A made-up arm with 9 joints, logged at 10 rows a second.
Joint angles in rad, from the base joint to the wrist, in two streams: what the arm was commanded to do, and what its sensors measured. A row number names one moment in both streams.
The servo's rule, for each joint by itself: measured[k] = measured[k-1] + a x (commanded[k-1-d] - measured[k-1]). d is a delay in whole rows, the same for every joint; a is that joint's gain. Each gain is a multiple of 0.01, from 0.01 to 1. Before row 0 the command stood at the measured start. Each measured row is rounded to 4 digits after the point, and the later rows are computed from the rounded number. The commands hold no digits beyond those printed.
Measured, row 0: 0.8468, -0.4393, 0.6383, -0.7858, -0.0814, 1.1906, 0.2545, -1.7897, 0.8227
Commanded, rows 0 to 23: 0.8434, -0.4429, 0.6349, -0.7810, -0.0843, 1.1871, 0.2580, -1.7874, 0.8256; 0.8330, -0.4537, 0.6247, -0.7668, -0.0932, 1.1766, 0.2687, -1.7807, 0.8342; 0.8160, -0.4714, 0.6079, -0.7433, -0.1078, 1.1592, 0.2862, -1.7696, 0.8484; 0.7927, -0.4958, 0.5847, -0.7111, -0.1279, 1.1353, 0.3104, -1.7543, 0.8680; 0.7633, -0.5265, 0.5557, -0.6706, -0.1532, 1.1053, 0.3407, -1.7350, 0.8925; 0.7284, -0.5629, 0.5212, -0.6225, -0.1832, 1.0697, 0.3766, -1.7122, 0.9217; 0.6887, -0.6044, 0.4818, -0.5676, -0.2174, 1.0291, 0.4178, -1.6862, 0.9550; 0.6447, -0.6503, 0.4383, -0.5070, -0.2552, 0.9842, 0.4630, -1.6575, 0.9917; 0.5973, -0.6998, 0.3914, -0.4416, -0.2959, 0.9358, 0.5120, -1.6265, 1.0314; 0.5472, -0.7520, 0.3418, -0.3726, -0.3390, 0.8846, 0.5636, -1.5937, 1.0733; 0.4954, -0.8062, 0.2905, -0.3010, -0.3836, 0.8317, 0.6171, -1.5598, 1.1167; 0.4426, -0.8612, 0.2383, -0.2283, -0.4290, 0.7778, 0.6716, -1.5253, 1.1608; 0.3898, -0.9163, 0.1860, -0.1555, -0.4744, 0.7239, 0.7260, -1.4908, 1.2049; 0.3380, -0.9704, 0.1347, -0.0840, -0.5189, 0.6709, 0.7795, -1.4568, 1.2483; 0.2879, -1.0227, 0.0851, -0.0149, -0.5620, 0.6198, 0.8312, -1.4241, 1.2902; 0.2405, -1.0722, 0.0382, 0.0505, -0.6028, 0.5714, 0.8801, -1.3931, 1.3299; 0.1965, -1.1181, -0.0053, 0.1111, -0.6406, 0.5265, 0.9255, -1.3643, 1.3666; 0.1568, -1.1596, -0.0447, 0.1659, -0.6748, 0.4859, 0.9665, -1.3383, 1.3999; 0.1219, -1.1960, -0.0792, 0.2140, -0.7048, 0.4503, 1.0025, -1.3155, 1.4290; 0.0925, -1.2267, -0.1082, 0.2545, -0.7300, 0.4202, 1.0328, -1.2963, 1.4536; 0.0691, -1.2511, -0.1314, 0.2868, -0.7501, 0.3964, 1.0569, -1.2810, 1.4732; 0.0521, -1.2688, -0.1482, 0.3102, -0.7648, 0.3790, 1.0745, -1.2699, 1.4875; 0.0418, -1.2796, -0.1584, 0.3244, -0.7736, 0.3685, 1.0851, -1.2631, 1.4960; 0.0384, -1.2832, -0.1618, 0.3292, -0.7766, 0.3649, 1.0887, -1.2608, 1.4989
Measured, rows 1 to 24: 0.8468, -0.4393, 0.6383, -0.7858, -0.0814, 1.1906, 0.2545, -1.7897, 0.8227; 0.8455, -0.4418, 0.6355, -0.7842, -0.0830, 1.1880, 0.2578, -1.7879, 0.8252; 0.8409, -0.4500, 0.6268, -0.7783, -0.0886, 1.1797, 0.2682, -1.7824, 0.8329; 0.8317, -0.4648, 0.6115, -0.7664, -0.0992, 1.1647, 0.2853, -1.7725, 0.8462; 0.8173, -0.4862, 0.5898, -0.7476, -0.1150, 1.1432, 0.3091, -1.7585, 0.8649; 0.7973, -0.5140, 0.5622, -0.7214, -0.1360, 1.1155, 0.3391, -1.7404, 0.8886; 0.7718, -0.5477, 0.5290, -0.6878, -0.1620, 1.0821, 0.3747, -1.7187, 0.9171; 0.7411, -0.5868, 0.4908, -0.6469, -0.1925, 1.0434, 0.4156, -1.6937, 0.9497; 0.7054, -0.6306, 0.4483, -0.5993, -0.2270, 1.0002, 0.4606, -1.6658, 0.9858; 0.6654, -0.6783, 0.4022, -0.5457, -0.2649, 0.9532, 0.5094, -1.6355, 1.0250; 0.6217, -0.7292, 0.3533, -0.4868, -0.3057, 0.9031, 0.5609, -1.6033, 1.0665; 0.5750, -0.7823, 0.3024, -0.4236, -0.3485, 0.8510, 0.6143, -1.5698, 1.1097; 0.5260, -0.8367, 0.2505, -0.3572, -0.3928, 0.7976, 0.6687, -1.5355, 1.1536; 0.4756, -0.8916, 0.1983, -0.2886, -0.4377, 0.7438, 0.7231, -1.5011, 1.1977; 0.4247, -0.9460, 0.1468, -0.2190, -0.4824, 0.6906, 0.7767, -1.4670, 1.2412; 0.3741, -0.9989, 0.0968, -0.1496, -0.5262, 0.6389, 0.8285, -1.4340, 1.2833; 0.3247, -1.0495, 0.0493, -0.0816, -0.5683, 0.5896, 0.8775, -1.4025, 1.3234; 0.2773, -1.0968, 0.0051, -0.0161, -0.6081, 0.5435, 0.9231, -1.3731, 1.3606; 0.2327, -1.1401, -0.0352, 0.0458, -0.6448, 0.5015, 0.9643, -1.3463, 1.3944; 0.1917, -1.1787, -0.0708, 0.1030, -0.6778, 0.4641, 1.0006, -1.3226, 1.4242; 0.1550, -1.2118, -0.1011, 0.1545, -0.7065, 0.4321, 1.0312, -1.3023, 1.4495; 0.1232, -1.2389, -0.1256, 0.1995, -0.7305, 0.4060, 1.0556, -1.2859, 1.4699; 0.0969, -1.2595, -0.1439, 0.2371, -0.7494, 0.3863, 1.0736, -1.2736, 1.4850; 0.0765, -1.2734, -0.1556, 0.2668, -0.7627, 0.3733, 1.0845, -1.2655, 1.4945
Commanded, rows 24 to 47: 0.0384, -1.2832, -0.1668, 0.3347, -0.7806, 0.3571, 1.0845, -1.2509, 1.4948; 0.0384, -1.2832, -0.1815, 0.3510, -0.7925, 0.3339, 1.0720, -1.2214, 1.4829; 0.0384, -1.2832, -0.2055, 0.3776, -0.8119, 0.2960, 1.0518, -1.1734, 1.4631; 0.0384, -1.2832, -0.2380, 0.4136, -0.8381, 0.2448, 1.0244, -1.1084, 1.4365; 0.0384, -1.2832, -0.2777, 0.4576, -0.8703, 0.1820, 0.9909, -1.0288, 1.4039; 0.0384, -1.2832, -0.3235, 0.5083, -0.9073, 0.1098, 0.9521, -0.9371, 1.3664; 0.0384, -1.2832, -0.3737, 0.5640, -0.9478, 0.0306, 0.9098, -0.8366, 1.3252; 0.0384, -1.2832, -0.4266, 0.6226, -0.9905, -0.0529, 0.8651, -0.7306, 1.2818; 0.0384, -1.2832, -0.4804, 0.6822, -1.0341, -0.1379, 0.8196, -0.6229, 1.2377; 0.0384, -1.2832, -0.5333, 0.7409, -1.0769, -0.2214, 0.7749, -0.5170, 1.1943; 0.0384, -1.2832, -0.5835, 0.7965, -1.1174, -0.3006, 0.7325, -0.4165, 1.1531; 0.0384, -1.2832, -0.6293, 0.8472, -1.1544, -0.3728, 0.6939, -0.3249, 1.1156; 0.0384, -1.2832, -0.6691, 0.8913, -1.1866, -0.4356, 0.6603, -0.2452, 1.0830; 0.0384, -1.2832, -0.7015, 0.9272, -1.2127, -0.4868, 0.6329, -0.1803, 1.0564; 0.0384, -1.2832, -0.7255, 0.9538, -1.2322, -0.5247, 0.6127, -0.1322, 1.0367; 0.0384, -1.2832, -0.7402, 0.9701, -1.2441, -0.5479, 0.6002, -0.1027, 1.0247; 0.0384, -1.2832, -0.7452, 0.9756, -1.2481, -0.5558, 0.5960, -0.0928, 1.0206; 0.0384, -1.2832, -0.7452, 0.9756, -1.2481, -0.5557, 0.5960, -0.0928, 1.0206; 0.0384, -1.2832, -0.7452, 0.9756, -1.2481, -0.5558, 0.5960, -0.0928, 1.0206; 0.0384, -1.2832, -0.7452, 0.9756, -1.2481, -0.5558, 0.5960, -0.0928, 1.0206; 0.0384, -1.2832, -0.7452, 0.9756, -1.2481, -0.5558, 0.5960, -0.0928, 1.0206; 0.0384, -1.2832, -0.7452, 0.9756, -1.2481, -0.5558, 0.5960, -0.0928, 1.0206; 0.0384, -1.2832, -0.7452, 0.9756, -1.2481, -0.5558, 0.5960, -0.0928, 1.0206; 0.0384, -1.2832, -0.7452, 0.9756, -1.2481, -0.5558, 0.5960, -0.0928, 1.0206
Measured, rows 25 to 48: 0.0624, -1.2802, -0.1606, 0.2880, -0.7703, 0.3672, 1.0885, -1.2619, 1.4983; 0.0535, -1.2823, -0.1656, 0.3039, -0.7760, 0.3598, 1.0847, -1.2534, 1.4953; 0.0479, -1.2829, -0.1785, 0.3199, -0.7851, 0.3409, 1.0726, -1.2288, 1.4846; 0.0444, -1.2831, -0.2004, 0.3395, -0.7998, 0.3081, 1.0528, -1.1861, 1.4661; 0.0422, -1.2832, -0.2309, 0.3647, -0.8209, 0.2619, 1.0258, -1.1263, 1.4406; 0.0408, -1.2832, -0.2688, 0.3963, -0.8481, 0.2036, 0.9926, -1.0512, 1.4090; 0.0399, -1.2832, -0.3131, 0.4344, -0.8807, 0.1351, 0.9541, -0.9633, 1.3724; 0.0393, -1.2832, -0.3622, 0.4785, -0.9176, 0.0588, 0.9120, -0.8657, 1.3318; 0.0390, -1.2832, -0.4144, 0.5275, -0.9577, -0.0227, 0.8674, -0.7617, 1.2888; 0.0388, -1.2832, -0.4679, 0.5801, -0.9997, -0.1068, 0.8220, -0.6548, 1.2449; 0.0387, -1.2832, -0.5209, 0.6348, -1.0422, -0.1905, 0.7773, -0.5487, 1.2014; 0.0386, -1.2832, -0.5716, 0.6898, -1.0836, -0.2709, 0.7347, -0.4469, 1.1599; 0.0385, -1.2832, -0.6183, 0.7433, -1.1225, -0.3453, 0.6959, -0.3530, 1.1218; 0.0385, -1.2832, -0.6594, 0.7936, -1.1578, -0.4112, 0.6621, -0.2700, 1.0884; 0.0385, -1.2832, -0.6935, 0.8390, -1.1880, -0.4664, 0.6344, -0.2009, 1.0609; 0.0385, -1.2832, -0.7194, 0.8780, -1.2123, -0.5090, 0.6138, -0.1480, 1.0401; 0.0385, -1.2832, -0.7362, 0.9093, -1.2298, -0.5374, 0.6009, -0.1131, 1.0269; 0.0385, -1.2832, -0.7435, 0.9318, -1.2399, -0.5508, 0.5962, -0.0975, 1.0215; 0.0385, -1.2832, -0.7449, 0.9467, -1.2444, -0.5544, 0.5960, -0.0939, 1.0207; 0.0385, -1.2832, -0.7451, 0.9565, -1.2464, -0.5554, 0.5960, -0.0931, 1.0206; 0.0385, -1.2832, -0.7452, 0.9630, -1.2473, -0.5557, 0.5960, -0.0929, 1.0206; 0.0385, -1.2832, -0.7452, 0.9673, -1.2477, -0.5558, 0.5960, -0.0928, 1.0206; 0.0385, -1.2832, -0.7452, 0.9701, -1.2479, -0.5558, 0.5960, -0.0928, 1.0206; 0.0385, -1.2832, -0.7452, 0.9720, -1.2480, -0.5558, 0.5960, -0.0928, 1.0206
